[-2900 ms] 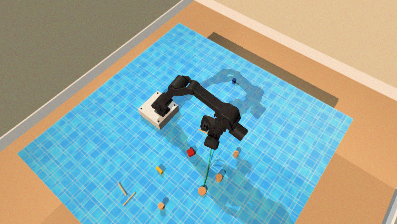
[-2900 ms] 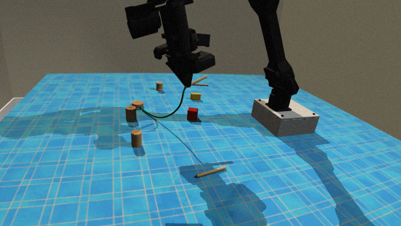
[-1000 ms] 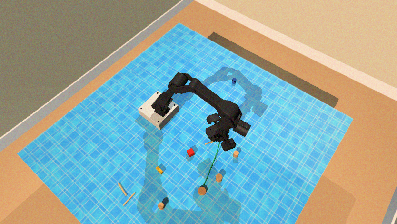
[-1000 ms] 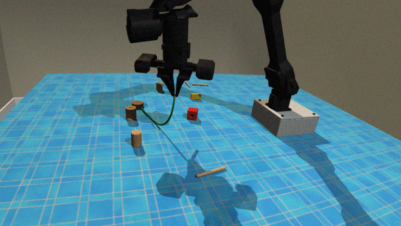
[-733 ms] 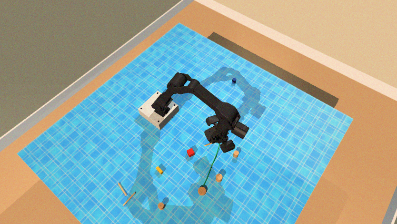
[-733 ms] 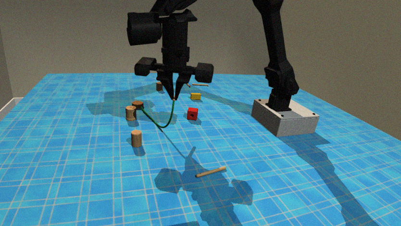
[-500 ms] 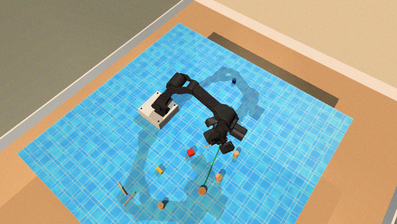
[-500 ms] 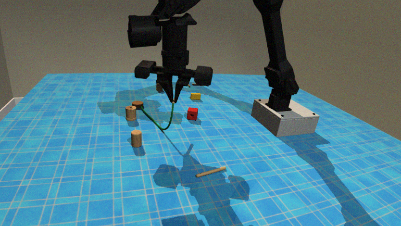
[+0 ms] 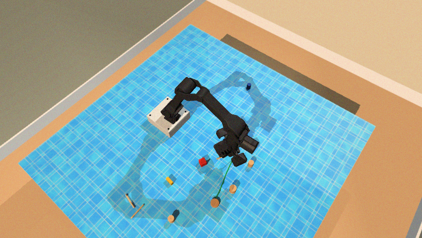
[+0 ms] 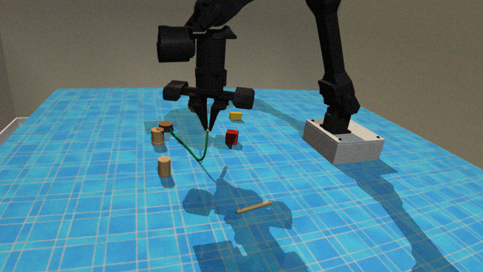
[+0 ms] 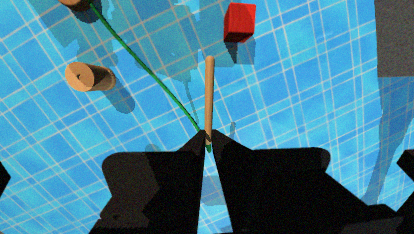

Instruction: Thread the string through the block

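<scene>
Right now the small red block is 9 cm behind my gripper tip, 9 cm to the right of it and 6 cm below it. Round my gripper tip: round wooden button: 7 cm ahead, 21 cm to the right, 7 cm below; then yellow block: 17 cm behind, 25 cm to the right, 7 cm below; then small wooden cylinder: 10 cm ahead, 11 cm to the right, 6 cm below.
</scene>
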